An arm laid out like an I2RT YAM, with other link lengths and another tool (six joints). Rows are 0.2 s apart.
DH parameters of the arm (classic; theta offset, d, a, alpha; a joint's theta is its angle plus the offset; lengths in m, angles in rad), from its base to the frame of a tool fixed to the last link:
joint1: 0 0.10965 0.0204 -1.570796
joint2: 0 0 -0.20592 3.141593
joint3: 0.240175 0 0.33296 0
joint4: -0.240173 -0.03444 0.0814 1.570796
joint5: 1.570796 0.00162 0 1.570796
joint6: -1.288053 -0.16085 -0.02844 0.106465
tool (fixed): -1.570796 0.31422 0 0
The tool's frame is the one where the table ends.
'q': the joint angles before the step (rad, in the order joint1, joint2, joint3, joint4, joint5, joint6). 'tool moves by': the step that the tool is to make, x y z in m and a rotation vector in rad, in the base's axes. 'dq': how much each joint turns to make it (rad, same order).
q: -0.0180 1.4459 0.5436 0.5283 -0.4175 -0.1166
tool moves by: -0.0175 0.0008 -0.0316 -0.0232 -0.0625 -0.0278
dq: 0.0160 0.0685 -0.1051 0.2337 0.0488 -0.0070
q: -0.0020 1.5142 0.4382 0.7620 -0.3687 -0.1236
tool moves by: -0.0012 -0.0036 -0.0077 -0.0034 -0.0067 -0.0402
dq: 0.0042 0.0263 -0.0160 0.0527 0.0434 0.0109
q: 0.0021 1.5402 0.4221 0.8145 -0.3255 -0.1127
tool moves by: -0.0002 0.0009 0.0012 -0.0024 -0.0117 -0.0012
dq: 0.0039 -0.0005 -0.0046 0.0155 0.0056 -0.0009
